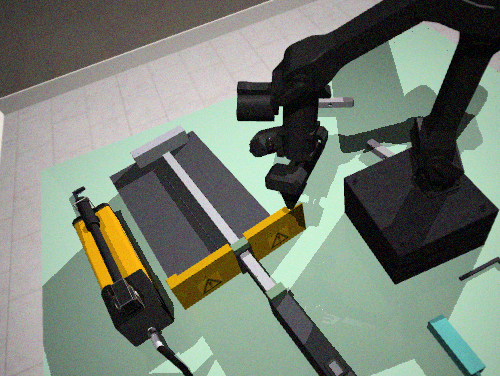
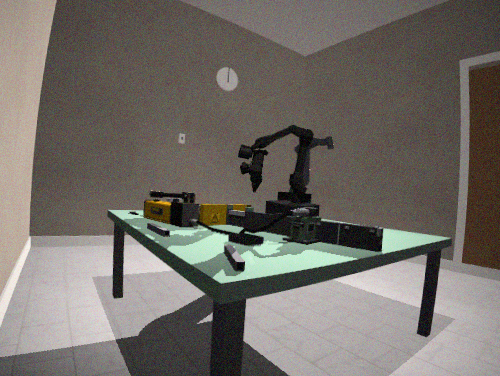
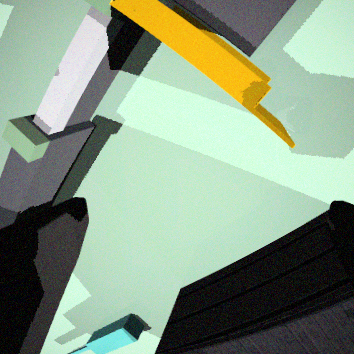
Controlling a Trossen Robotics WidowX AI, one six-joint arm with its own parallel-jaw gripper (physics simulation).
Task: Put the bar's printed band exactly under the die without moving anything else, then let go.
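Places are measured from the arm's base along level axes (x left, y back, z up), in millimetres.
Pixels of known places: gripper, fingertip midpoint: (image 2: 253, 190) (image 3: 210, 211); arm's base at its link origin: (image 1: 435, 181) (image 2: 298, 202).
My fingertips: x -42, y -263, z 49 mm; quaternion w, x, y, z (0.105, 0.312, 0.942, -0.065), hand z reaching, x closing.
Observation:
Ahead of a thing's pixels: the offset from my fingertips to its top centre. "spot": to the spot under its first point. Level surfaces: height alone.
A long pale grey bar (image 1: 201, 197) (image 3: 70, 74) lies on a dark grey plate @(dz -118 mm) (image 1: 151, 212) and runs through the gap in a yellow guard (image 1: 204, 276) (image 3: 211, 53). A pale green block, the die @(spot: dx +17, dy -135, dz -76 mm) (image 1: 240, 246), sits over the bar between the two yellow halves. I cannot make out the bar's printed band. The bar's near end meets a second pale green block @(spot: dx +133, dy -98, dz -76 mm) (image 1: 276, 290) (image 3: 22, 138) at the head of a dark grey rail @(spot: dx +206, dy -79, dz -93 mm) (image 1: 301, 328). My gripper (image 1: 292, 199) (image 2: 256, 186) (image 3: 210, 211) is open and empty, pointing down just above the right end of the yellow guard, away from the bar.
A yellow and black pump @(spot: dx -44, dy -384, dz -42 mm) (image 1: 110, 254) with a hose lies at the left. The black robot base (image 1: 390, 212) stands at the right. Small grey bars @(dx -403, dy +231, dz -149 mm) (image 1: 336, 101) @(dx -149, dy +271, dz -149 mm) (image 1: 379, 149) lie behind it. A cyan block @(dx +349, dy +163, dz -141 mm) (image 1: 433, 328) (image 3: 109, 338) lies at the right edge.

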